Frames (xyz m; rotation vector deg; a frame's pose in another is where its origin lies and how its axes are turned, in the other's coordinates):
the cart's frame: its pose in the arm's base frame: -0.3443 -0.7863 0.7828 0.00 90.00 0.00
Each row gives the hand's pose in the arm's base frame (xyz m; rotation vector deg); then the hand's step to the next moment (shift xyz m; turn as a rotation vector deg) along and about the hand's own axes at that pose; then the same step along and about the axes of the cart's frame.
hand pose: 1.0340 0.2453 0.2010 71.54 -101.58 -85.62
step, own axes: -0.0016 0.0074 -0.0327 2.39 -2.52 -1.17
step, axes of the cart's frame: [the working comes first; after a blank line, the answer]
step, axes of the arm's base frame: 0.0255 -0.0146 0.0161 0.70 -2.59 -2.49

-0.0161 -0.0146 0.0255 2.49 -2.59 0.70
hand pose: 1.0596 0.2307 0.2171 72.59 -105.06 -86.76
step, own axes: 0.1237 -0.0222 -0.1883 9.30 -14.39 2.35
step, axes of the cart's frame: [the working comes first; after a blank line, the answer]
step, axes of the arm's base frame: 0.0986 -0.2035 0.0103 -1.09 -6.38 -16.04

-0.0103 -0.2035 0.0986 16.04 -6.38 -1.09
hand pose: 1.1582 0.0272 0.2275 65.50 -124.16 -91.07
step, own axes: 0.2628 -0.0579 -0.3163 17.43 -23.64 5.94
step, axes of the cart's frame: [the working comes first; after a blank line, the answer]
step, axes of the arm's base frame: 0.0341 -0.4139 0.0045 -4.45 -10.50 -27.71

-0.0045 -0.4139 0.0341 27.71 -10.50 -4.45
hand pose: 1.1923 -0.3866 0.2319 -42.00 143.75 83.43
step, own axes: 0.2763 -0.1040 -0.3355 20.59 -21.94 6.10
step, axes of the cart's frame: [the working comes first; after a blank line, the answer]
step, axes of the arm's base frame: -0.1526 -0.4200 -0.0069 -8.03 -10.73 -27.62

0.0069 -0.4200 -0.1526 27.62 -10.73 -8.03
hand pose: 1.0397 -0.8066 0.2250 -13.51 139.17 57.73
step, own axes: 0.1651 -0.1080 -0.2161 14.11 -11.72 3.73
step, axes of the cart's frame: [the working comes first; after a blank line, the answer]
step, axes of the arm's base frame: -0.1876 -0.2237 -0.0197 -6.79 -5.31 -16.61

0.0197 -0.2237 -0.1876 16.61 -5.31 -6.79
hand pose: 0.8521 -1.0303 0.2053 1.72 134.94 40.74
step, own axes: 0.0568 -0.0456 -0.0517 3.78 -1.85 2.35
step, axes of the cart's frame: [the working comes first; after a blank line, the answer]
step, axes of the arm's base frame: -0.0682 -0.0523 -0.0242 -1.21 0.33 -4.66

0.0242 -0.0523 -0.0682 4.66 0.33 -1.21
